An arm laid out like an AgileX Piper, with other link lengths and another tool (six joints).
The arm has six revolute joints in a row. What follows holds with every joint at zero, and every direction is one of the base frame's. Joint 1 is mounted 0.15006 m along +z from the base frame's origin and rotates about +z. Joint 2 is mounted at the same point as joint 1 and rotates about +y. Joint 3 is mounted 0.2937 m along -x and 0.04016 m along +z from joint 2 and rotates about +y. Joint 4 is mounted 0.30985 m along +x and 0.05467 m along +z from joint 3 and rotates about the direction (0.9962, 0, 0.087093). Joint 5 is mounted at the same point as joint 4 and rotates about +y. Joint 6 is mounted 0.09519 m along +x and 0.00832 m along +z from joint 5 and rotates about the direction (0.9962, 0, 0.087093). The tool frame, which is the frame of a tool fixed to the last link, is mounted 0.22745 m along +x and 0.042 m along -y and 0.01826 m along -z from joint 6; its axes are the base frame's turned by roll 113.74, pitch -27.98 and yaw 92.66 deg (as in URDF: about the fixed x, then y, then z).
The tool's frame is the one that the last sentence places.
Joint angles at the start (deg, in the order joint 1, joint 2, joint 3, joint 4, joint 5, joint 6): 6.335 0.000 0.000 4.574 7.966 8.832
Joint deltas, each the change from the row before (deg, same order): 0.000 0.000 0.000 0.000 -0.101 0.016; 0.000 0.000 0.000 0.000 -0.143 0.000; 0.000 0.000 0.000 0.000 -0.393 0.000; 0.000 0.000 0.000 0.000 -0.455 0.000; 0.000 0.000 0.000 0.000 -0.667 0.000; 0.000 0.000 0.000 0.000 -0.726 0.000; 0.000 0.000 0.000 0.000 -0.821 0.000; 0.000 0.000 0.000 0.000 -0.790 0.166; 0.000 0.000 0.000 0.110 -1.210 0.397; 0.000 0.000 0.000 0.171 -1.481 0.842; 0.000 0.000 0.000 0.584 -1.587 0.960; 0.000 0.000 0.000 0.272 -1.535 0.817
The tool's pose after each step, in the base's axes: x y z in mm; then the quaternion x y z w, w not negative. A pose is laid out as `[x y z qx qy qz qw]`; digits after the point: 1 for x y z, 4 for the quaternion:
[335.4 8.5 182.3 0.6823 0.4896 0.5379 0.0737]
[335.6 8.5 183.1 0.6817 0.4893 0.5388 0.0743]
[336.0 8.3 185.3 0.6800 0.4887 0.5413 0.0758]
[336.5 8.2 187.8 0.6781 0.4879 0.5442 0.0776]
[337.1 8.0 191.5 0.6752 0.4868 0.5484 0.0802]
[337.8 7.7 195.6 0.6721 0.4855 0.5529 0.0830]
[338.4 7.4 200.2 0.6685 0.4841 0.5580 0.0862]
[339.0 7.3 204.5 0.6652 0.4819 0.5635 0.0882]
[339.7 7.3 211.0 0.6603 0.4774 0.5728 0.0896]
[340.5 7.5 218.7 0.6547 0.4700 0.5853 0.0888]
[341.0 8.1 226.8 0.6488 0.4600 0.6002 0.0848]
[341.3 8.2 234.9 0.6425 0.4521 0.6131 0.0834]

